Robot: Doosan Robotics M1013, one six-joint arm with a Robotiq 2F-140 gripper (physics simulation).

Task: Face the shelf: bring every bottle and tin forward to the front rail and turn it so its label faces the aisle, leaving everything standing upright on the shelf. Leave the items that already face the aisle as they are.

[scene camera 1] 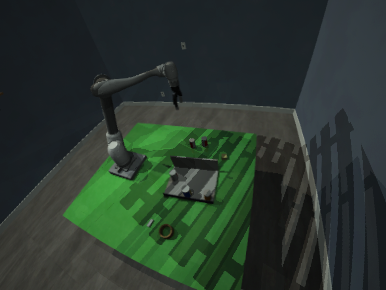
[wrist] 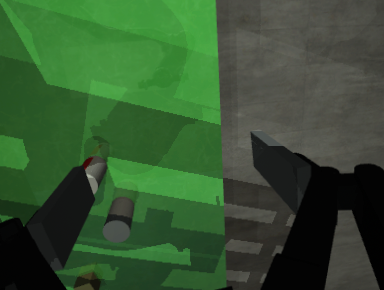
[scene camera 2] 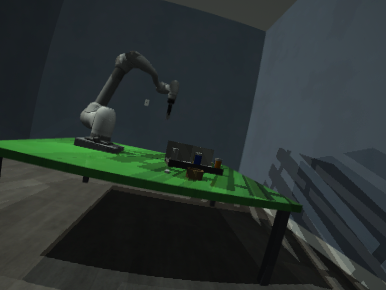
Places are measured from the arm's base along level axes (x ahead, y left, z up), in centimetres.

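Where they show: gripper, between the fingertips: [scene camera 1: 179,105] [wrist: 171,165] [scene camera 2: 167,119]; arm's base, origin of its link: [scene camera 1: 125,163] [scene camera 2: 99,141].
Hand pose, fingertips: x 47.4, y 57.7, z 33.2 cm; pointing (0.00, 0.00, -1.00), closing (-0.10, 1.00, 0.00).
Note:
Each offset is from my fingertips to the top centre of the thing. "spot": to the spot under its first point.
The shelf [scene camera 1: 201,178] [scene camera 2: 187,148] has a back panel and a dark front rail {spot: dz -35.6, dx +19.9, dy -76.2 cm} [scene camera 1: 176,197] [scene camera 2: 182,164]. A pale grey tin or bottle {dz -25.8, dx +11.8, dy -59.6 cm} [scene camera 1: 173,175] [scene camera 2: 175,154] stands upright at its left, back from the rail in the first scene view. A blue item {dz -24.8, dx +28.3, dy -71.5 cm} [scene camera 1: 186,192] [scene camera 2: 198,159] with a pale top and an orange item {dz -26.1, dx +44.5, dy -70.2 cm} [scene camera 1: 208,196] [scene camera 2: 218,164] stand upright near the rail. Label directions are too small to tell. My gripper [scene camera 1: 176,106] [scene camera 2: 168,117] [wrist: 171,165] is open and empty, high above the table and beyond the shelf's back panel.
Two reddish cans with grey tops {spot: dz -30.5, dx +15.6, dy -20.4 cm} [scene camera 1: 192,143] {dz -27.9, dx +26.1, dy -13.6 cm} [scene camera 1: 204,142] stand behind the shelf; two cans {dz -28.2, dx +14.4, dy -18.0 cm} [wrist: 97,170] [wrist: 119,220] show in the wrist view. A small yellowish object {dz -34.0, dx +48.8, dy -27.2 cm} [scene camera 1: 224,156] lies nearby. A brown ring {dz -32.8, dx +22.9, dy -102.6 cm} [scene camera 1: 160,231] [scene camera 2: 195,174] and a small white object {dz -36.6, dx +7.4, dy -101.0 cm} [scene camera 1: 150,223] [scene camera 2: 167,171] are in front.

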